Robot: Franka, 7 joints.
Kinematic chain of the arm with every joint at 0, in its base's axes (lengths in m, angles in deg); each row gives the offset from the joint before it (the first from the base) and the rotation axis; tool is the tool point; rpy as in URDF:
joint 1: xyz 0 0 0.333 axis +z
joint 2: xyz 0 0 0 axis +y
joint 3: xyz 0 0 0.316 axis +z
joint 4: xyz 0.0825 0 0 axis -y
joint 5: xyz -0.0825 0 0.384 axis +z
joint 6: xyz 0 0 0 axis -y
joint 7: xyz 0.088 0 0 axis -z
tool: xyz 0 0 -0.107 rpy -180 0 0
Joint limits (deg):
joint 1: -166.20..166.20
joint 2: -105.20..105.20
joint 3: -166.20..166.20
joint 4: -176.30..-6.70
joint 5: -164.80..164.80
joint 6: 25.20..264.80
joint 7: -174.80..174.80
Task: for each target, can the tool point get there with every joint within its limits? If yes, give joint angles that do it. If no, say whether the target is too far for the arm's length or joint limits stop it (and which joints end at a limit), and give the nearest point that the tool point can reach.
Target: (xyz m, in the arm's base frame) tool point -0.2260 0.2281 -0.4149
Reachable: no: joint limits stop it (at a limit: joint 2) | nearest point -0.2235 0.2256 -0.3597 | short by 0.055 m
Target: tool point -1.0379 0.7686 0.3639
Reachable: no: too far | nearest point -0.6892 0.5104 0.3535 | short by 0.434 m
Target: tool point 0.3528 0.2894 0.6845
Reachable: yes | joints -58.70 10.21 121.59 -93.00 108.97 237.82 -42.37
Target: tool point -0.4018 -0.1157 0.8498
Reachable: yes | joints 100.74 -47.57 36.53 -92.51 89.32 77.92 23.11
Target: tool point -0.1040 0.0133 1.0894
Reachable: yes | joints 104.28 -1.58 118.49 -20.61 -134.09 58.08 101.37
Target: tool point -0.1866 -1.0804 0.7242
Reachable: no: too far | nearest point -0.1375 -0.7962 0.6213 | short by 0.306 m
